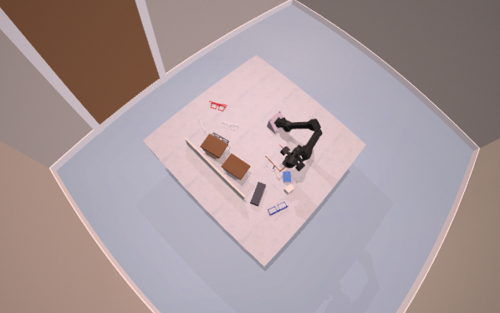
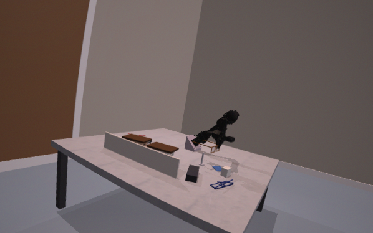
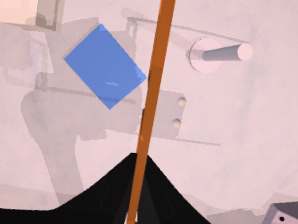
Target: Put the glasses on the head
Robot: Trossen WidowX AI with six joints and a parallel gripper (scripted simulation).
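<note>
Right now the round base is 60 mm ahead of my gripper tip, 80 mm to the right of it and 90 mm below it. From my gripper tip the other things lie so: dark box 290 mm ahead, 50 mm to the right, 100 mm below; then white cube 130 mm ahead, 110 mm to the left, 90 mm below; then blue card 50 mm ahead, 40 mm to the left, 120 mm below.
</note>
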